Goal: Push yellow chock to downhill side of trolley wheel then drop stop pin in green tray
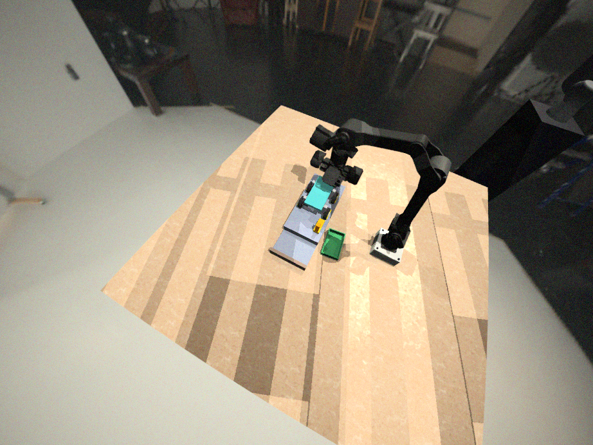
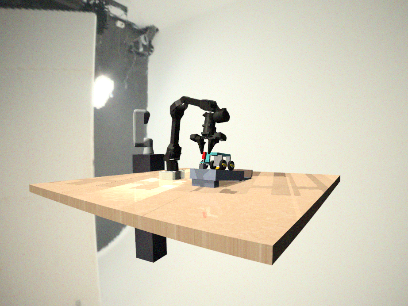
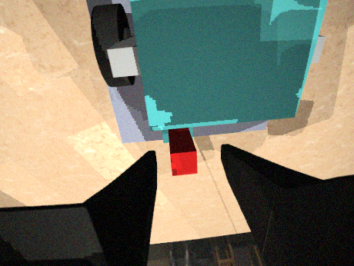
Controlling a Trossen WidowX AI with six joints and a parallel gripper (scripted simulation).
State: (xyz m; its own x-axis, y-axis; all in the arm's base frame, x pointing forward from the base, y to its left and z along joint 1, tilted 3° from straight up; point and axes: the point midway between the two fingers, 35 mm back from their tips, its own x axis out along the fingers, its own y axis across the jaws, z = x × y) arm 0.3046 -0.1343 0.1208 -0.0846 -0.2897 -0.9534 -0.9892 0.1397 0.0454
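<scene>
Now: the red-headed stop pin 30 mm below my gripper tip and 10 mm to the right of it. From my gripper tip the other things lie so: yellow chock (190 mm to the left, 70 mm below, 10 mm behind); green tray (210 mm to the left, 160 mm below, 90 mm behind); trolley (90 mm to the left, 40 mm below, 30 mm ahead).
</scene>
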